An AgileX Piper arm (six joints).
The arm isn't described. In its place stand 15 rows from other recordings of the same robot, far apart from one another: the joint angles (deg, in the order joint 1, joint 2, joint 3, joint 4, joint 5, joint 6), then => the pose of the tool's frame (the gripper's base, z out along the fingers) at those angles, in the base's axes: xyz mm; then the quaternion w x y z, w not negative.
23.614, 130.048, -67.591, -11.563, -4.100, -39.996 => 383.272 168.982 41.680 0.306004 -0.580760 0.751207 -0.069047
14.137, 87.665, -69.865, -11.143, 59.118, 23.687 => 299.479 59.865 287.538 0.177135 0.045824 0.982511 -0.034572
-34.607, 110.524, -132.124, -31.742, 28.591, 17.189 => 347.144 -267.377 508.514 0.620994 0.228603 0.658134 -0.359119
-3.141, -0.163, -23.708, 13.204, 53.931, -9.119 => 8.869 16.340 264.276 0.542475 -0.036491 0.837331 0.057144
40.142, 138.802, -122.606, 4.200, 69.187, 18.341 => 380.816 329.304 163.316 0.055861 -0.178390 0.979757 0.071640
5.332, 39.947, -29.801, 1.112, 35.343, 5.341 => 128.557 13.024 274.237 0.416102 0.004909 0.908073 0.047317
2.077, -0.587, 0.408, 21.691, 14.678, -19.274 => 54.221 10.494 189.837 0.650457 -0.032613 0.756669 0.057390
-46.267, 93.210, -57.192, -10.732, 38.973, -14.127 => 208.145 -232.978 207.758 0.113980 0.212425 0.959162 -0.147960
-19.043, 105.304, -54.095, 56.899, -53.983, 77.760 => 327.002 -178.100 208.574 0.598091 0.747380 0.029006 0.287869
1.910, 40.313, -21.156, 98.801, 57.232, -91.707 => 106.194 79.202 294.424 0.566145 -0.261289 0.659969 0.419104
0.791, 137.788, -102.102, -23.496, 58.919, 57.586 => 466.266 -24.637 89.622 0.088135 0.373681 0.910944 -0.150917
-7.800, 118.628, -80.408, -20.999, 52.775, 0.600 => 392.769 -80.011 146.626 0.024912 -0.032854 0.987716 -0.150723
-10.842, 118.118, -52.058, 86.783, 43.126, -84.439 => 342.465 -2.350 85.250 0.238128 0.012913 0.910210 0.338595
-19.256, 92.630, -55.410, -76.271, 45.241, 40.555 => 282.731 -165.258 241.084 0.173713 0.056640 0.869369 -0.459143
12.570, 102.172, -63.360, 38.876, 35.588, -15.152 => 340.622 110.005 194.190 0.173922 0.002629 0.956288 0.235068
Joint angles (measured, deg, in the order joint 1, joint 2, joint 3, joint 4, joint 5, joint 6), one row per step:
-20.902 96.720 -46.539 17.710 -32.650 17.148
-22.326 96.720 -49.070 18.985 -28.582 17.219
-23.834 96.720 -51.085 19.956 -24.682 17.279
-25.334 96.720 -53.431 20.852 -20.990 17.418
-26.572 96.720 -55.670 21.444 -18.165 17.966
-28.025 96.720 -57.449 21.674 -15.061 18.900
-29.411 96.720 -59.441 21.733 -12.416 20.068
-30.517 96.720 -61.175 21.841 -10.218 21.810
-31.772 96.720 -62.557 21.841 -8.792 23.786
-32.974 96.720 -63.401 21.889 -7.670 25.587
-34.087 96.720 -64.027 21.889 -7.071 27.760
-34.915 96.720 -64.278 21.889 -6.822 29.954
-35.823 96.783 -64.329 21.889 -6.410 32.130
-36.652 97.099 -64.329 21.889 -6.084 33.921
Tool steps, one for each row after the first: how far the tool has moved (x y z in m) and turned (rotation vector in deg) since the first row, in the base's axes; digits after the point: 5 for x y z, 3 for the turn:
0.00272 -0.00971 0.00617 2.228 0.536 -1.403
0.00340 -0.01900 0.01040 4.385 1.415 -2.608
0.00460 -0.02854 0.01690 6.339 1.731 -3.714
0.00603 -0.03676 0.02443 7.952 1.325 -4.626
0.00530 -0.04522 0.02940 9.949 1.447 -5.576
0.00496 -0.05376 0.03633 11.630 0.955 -6.521
0.00463 -0.06064 0.04264 13.635 0.047 -7.497
0.00285 -0.06844 0.04821 15.426 -1.257 -8.848
-0.00004 -0.07544 0.05129 17.161 -2.267 -10.242
-0.00314 -0.08201 0.05392 18.927 -3.684 -11.773
-0.00592 -0.08673 0.05497 20.666 -5.037 -13.146
-0.00935 -0.09156 0.05425 22.595 -6.065 -14.612
-0.01210 -0.09629 0.05165 24.306 -6.694 -15.972

